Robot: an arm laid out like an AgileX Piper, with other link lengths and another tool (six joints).
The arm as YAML. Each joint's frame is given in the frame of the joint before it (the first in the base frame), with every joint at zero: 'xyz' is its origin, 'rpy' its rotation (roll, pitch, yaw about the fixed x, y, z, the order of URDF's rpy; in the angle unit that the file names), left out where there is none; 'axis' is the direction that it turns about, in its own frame. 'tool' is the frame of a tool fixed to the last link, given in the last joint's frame.
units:
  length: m
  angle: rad
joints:
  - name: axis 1
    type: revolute
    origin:
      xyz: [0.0, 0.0, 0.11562]
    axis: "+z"
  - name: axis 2
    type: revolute
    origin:
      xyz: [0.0, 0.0, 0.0]
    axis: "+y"
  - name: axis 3
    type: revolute
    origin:
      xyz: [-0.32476, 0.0, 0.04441]
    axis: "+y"
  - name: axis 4
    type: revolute
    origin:
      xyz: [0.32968, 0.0, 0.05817]
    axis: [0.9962, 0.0, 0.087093]
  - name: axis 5
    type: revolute
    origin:
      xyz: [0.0, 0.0, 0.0]
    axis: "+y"
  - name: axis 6
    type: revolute
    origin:
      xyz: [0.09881, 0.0, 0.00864]
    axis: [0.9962, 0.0, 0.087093]
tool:
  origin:
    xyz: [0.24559, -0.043, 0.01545]
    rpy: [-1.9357, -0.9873, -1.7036]
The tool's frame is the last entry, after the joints.
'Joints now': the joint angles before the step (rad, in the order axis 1, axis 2, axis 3, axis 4, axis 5, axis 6). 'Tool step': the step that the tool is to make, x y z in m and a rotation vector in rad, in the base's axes. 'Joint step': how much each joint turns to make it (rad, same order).
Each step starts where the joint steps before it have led.
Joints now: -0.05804, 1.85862, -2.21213, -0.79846, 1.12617, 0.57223
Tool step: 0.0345, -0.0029, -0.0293, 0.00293, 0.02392, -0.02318
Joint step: 0.00721, 0.15115, -0.14920, -0.01311, 0.03563, 0.00397
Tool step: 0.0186, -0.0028, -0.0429, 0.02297, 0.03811, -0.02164
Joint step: -0.00185, 0.08136, -0.03053, -0.00013, 0.01129, 0.02900
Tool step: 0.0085, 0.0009, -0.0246, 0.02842, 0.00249, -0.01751
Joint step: 0.00015, 0.03495, -0.00361, 0.00384, 0.00049, 0.04148
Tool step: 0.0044, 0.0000, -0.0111, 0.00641, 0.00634, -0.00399
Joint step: -0.00010, 0.01686, -0.00093, -0.00011, -0.00226, 0.01156
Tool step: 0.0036, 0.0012, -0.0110, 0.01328, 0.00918, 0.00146
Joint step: -0.00176, 0.01345, -0.00313, 0.01264, 0.00052, 0.00123
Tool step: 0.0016, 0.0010, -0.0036, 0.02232, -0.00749, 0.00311
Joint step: -0.00615, 0.00149, -0.00623, 0.02446, -0.00197, 0.00008
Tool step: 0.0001, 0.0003, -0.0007, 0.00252, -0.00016, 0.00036
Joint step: -0.00035, -0.00027, 0.00068, 0.00245, -0.00019, 0.00044
